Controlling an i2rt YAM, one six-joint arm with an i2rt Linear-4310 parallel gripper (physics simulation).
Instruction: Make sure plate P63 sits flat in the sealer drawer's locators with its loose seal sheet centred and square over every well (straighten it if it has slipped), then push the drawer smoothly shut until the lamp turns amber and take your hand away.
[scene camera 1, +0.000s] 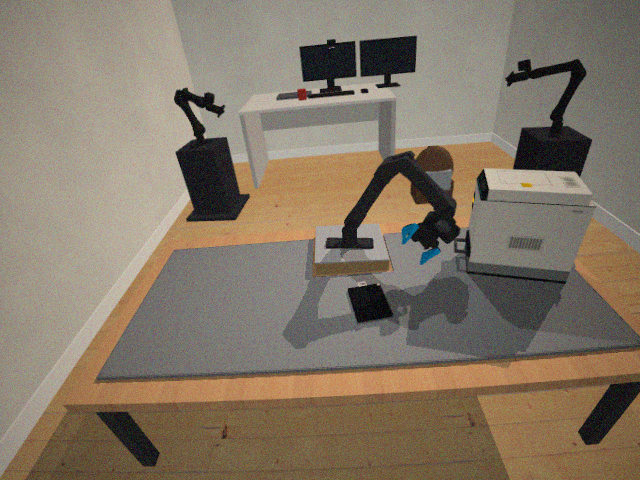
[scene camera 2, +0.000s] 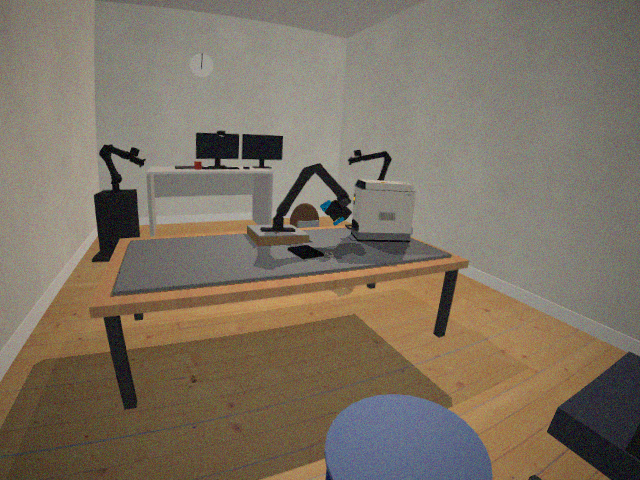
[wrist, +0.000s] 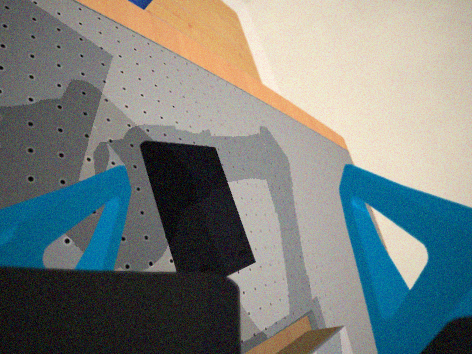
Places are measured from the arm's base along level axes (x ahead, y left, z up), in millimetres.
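Where they show: gripper, fingertip midpoint: (scene camera 1: 412, 254) (scene camera 2: 330, 217) (wrist: 235, 177); arm's base, link origin: (scene camera 1: 349, 243) (scene camera 2: 277, 230).
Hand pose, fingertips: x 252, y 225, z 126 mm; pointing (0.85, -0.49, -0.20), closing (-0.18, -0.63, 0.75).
Note:
Things, the pixels of their top centre, and the offset from my fingertips. "spot": a spot on its surface instead. Level surfaces: height alone.
- sealer, top centre: (scene camera 1: 534, 180) (scene camera 2: 385, 181) 153 mm back, 408 mm left, 187 mm up
- small amber-yellow spot, surface spot: (scene camera 1: 473, 199) (scene camera 2: 354, 198) spot: 253 mm back, 255 mm left, 68 mm up
- black flat pad, surface spot: (wrist: 195, 210) (scene camera 1: 374, 299) (scene camera 2: 308, 250) spot: 55 mm ahead, 130 mm right, 155 mm down
- grey mat, surface height: 167 mm down
The sealer (scene camera 1: 524, 232) (scene camera 2: 385, 214) is a white box at the right of the table. A dark drawer handle (scene camera 1: 460, 246) stands out close to its left side in scene camera 1. The drawer front is seen edge-on, so its exact position is hard to judge. A small amber-yellow spot (scene camera 1: 473, 199) (scene camera 2: 354, 197) shows at the left edge of the sealer. Plate P63 and its seal sheet do not show in these views. My gripper (scene camera 1: 415, 249) (scene camera 2: 330, 213) (wrist: 235, 177) is open and empty, raised above the mat to the left of the sealer and handle.
A black flat pad (scene camera 1: 370, 302) (scene camera 2: 306, 251) (wrist: 195, 210) lies on the grey mat (scene camera 1: 206, 330) (scene camera 2: 180, 263), in front of the arm's base block (scene camera 1: 352, 265). A brown round-topped object (scene camera 1: 435, 158) stands behind the table.

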